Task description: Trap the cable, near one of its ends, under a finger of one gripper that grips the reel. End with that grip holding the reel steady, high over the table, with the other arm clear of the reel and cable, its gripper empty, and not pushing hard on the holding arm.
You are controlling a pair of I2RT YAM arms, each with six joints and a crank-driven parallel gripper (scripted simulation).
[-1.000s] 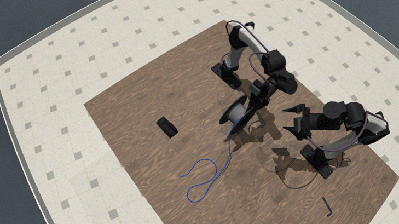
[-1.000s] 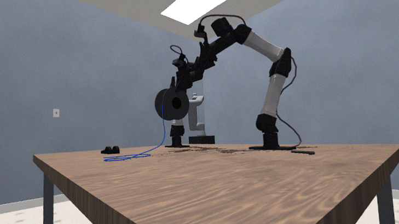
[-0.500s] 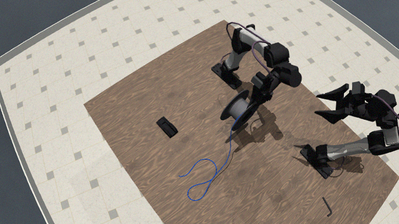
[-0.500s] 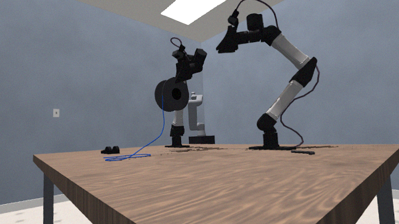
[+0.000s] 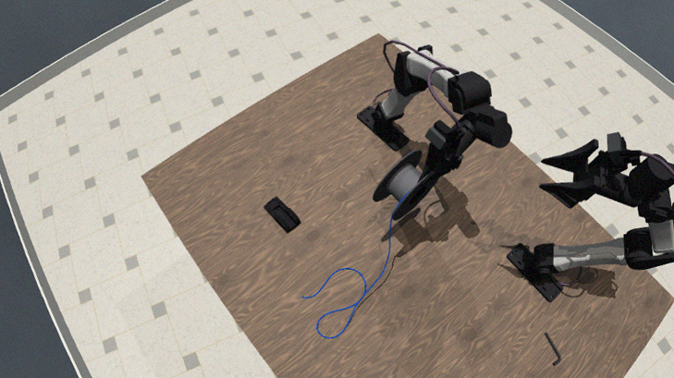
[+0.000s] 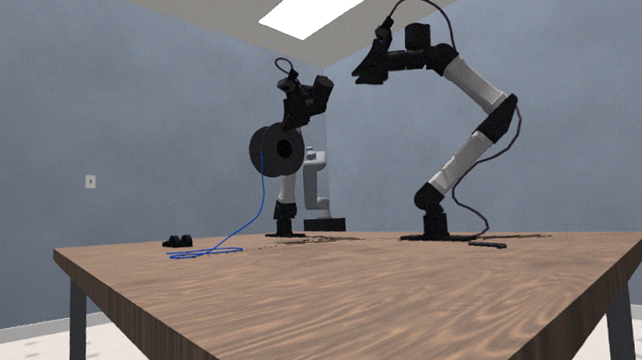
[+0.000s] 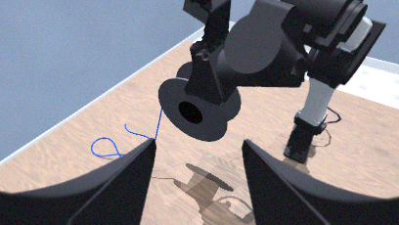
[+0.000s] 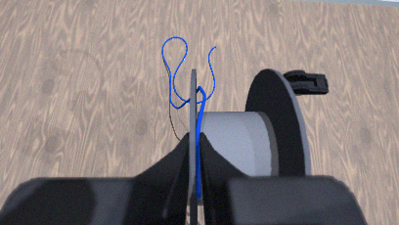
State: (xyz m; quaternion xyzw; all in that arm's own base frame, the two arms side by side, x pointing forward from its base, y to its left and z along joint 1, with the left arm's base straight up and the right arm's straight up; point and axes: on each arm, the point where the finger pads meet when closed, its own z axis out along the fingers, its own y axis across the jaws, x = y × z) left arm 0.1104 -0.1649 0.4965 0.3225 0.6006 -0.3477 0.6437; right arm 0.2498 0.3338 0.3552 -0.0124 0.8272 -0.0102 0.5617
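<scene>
The reel is 30 mm to the right of my right hand and 60 mm below it. Round my right hand: black bracket-like object (220 mm ahead, 300 mm to the right, 340 mm below); then hex key (100 mm behind, 560 mm to the left, 350 mm below).
</scene>
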